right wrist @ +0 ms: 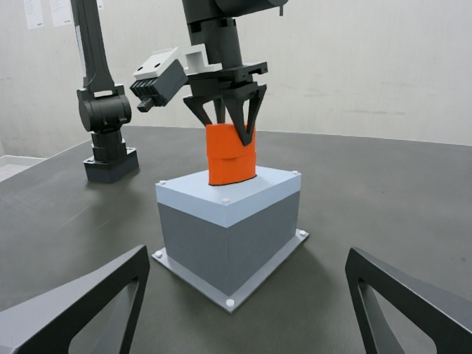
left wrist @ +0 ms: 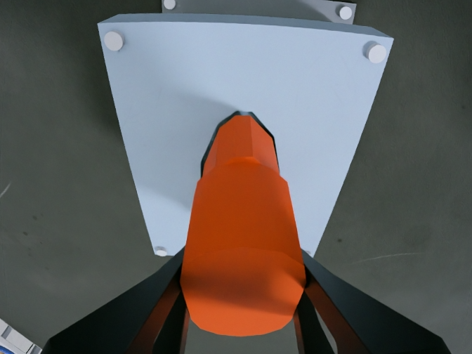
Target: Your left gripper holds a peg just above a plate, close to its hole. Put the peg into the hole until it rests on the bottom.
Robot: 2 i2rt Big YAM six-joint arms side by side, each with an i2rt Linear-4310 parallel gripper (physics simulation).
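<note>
The orange peg (left wrist: 242, 215) (right wrist: 232, 167) stands about upright, with its lower end at the hole (left wrist: 203, 162) in the light blue plate (left wrist: 325, 100) (right wrist: 185, 189). A thin dark strip of the hole shows along the peg's far end and left side in the left wrist view, and a thin dark line shows at its foot in the right wrist view. Most of the peg stands above the plate; how deep its lower end sits is hidden. My left gripper (left wrist: 241, 253) (right wrist: 233, 143) is shut on the peg's upper part. My right gripper (right wrist: 248, 257) is open and empty, in front of the block.
The plate tops a grey block (right wrist: 227, 250) with a flanged base (right wrist: 200, 286) and white screw heads on the table (right wrist: 380, 200). Another black arm (right wrist: 105, 112) stands at the back left. A pale wall (right wrist: 350, 65) is behind.
</note>
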